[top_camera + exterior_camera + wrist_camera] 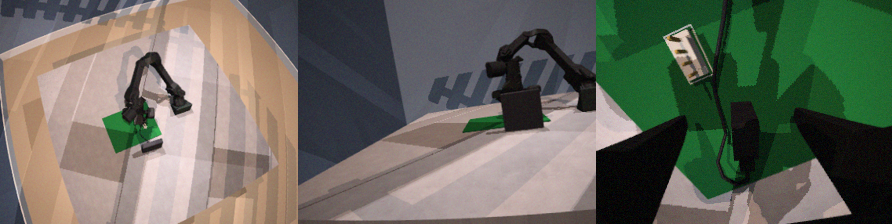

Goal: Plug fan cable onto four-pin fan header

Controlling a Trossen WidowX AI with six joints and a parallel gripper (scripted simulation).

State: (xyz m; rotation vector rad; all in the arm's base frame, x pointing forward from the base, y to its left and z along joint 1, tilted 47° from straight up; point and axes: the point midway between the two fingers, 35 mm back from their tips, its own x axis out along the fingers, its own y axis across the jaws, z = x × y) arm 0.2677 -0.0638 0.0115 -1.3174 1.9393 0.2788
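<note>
Now: the dark plug 10 mm to the right of my gripper tip. From my gripper tip the other things lie so: black fan 20 mm ahead, 190 mm to the left, 40 mm above; green board 60 mm ahead, 20 mm to the left, 30 mm below; four-pin header 10 mm behind, 60 mm to the left, 20 mm below.
</note>
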